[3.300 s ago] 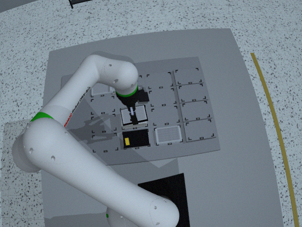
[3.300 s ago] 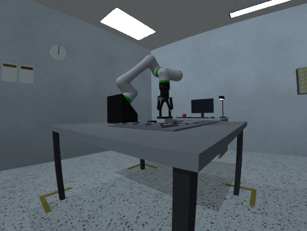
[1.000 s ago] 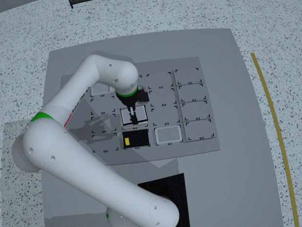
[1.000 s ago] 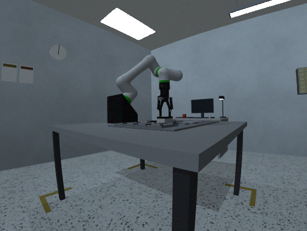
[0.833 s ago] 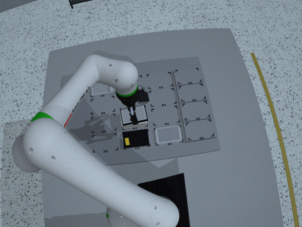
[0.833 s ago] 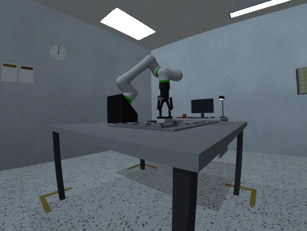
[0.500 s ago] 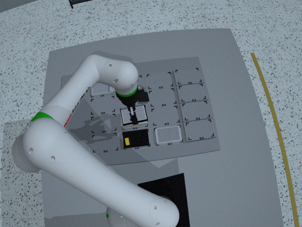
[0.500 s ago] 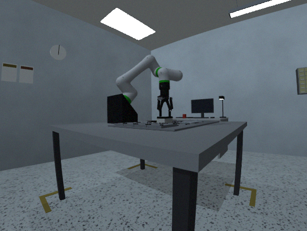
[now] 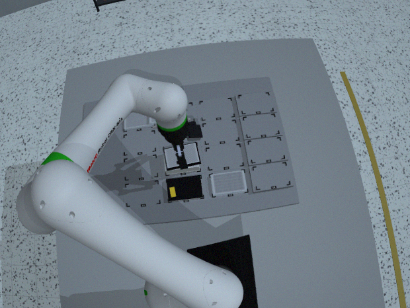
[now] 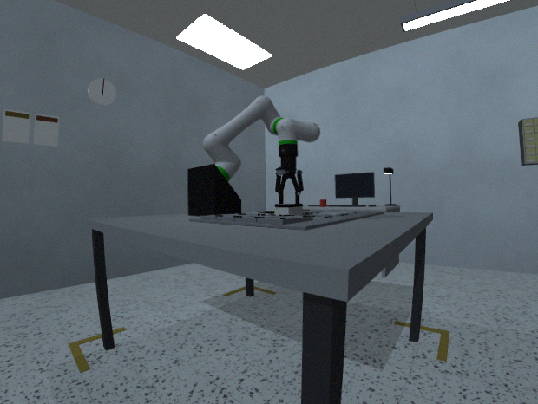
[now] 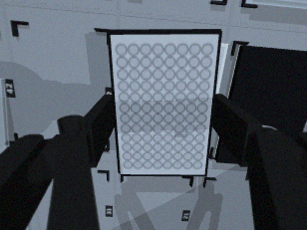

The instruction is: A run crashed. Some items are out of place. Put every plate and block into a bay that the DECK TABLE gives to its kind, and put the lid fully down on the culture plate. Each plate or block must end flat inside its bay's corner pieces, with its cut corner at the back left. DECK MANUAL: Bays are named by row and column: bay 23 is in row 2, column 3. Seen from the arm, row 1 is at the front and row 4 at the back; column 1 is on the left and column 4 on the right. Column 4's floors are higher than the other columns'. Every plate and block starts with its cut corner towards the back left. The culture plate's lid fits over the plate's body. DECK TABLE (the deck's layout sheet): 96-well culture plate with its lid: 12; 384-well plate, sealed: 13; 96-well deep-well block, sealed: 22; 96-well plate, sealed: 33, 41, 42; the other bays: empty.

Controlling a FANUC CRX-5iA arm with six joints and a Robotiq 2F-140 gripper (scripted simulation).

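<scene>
Now: the dark-sided plate 20 mm below my hand. The rest, counted from my hand: black lid (110 mm behind, 10 mm to the right, 60 mm below); culture plate (110 mm behind, 10 mm to the right, 60 mm below); deep-well block (10 mm behind, 50 mm below).
</scene>
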